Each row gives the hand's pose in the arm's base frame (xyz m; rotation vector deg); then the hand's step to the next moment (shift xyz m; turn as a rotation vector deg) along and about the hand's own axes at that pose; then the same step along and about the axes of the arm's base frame.
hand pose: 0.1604 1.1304 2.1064 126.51 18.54 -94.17
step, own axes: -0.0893 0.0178 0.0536 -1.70 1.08 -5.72
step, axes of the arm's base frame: -0.0659 -0.0356 0.0745 4.91 1.49 3.24
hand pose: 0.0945 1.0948 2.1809 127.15 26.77 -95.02
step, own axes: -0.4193 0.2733 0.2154 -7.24 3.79 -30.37
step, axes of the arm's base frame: -0.1738 -0.3667 0.3636 25.65 9.78 15.34
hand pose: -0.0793 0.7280 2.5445 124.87 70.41 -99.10
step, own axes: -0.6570 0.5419 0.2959 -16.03 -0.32 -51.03
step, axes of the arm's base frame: 0.0959 -0.8617 0.2474 38.75 18.90 31.66
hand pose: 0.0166 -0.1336 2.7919 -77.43 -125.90 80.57
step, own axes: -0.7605 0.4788 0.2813 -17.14 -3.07 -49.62
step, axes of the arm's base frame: 0.5409 -0.7034 -0.3153 36.94 16.82 33.44
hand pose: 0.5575 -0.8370 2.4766 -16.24 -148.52 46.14
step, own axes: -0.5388 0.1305 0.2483 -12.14 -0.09 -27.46
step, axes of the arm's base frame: 0.3826 -0.1826 -0.4351 22.93 9.80 16.72
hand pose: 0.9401 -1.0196 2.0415 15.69 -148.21 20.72
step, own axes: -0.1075 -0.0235 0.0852 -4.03 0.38 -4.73
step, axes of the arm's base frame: 0.0584 -0.0348 -0.1214 5.49 2.30 1.81
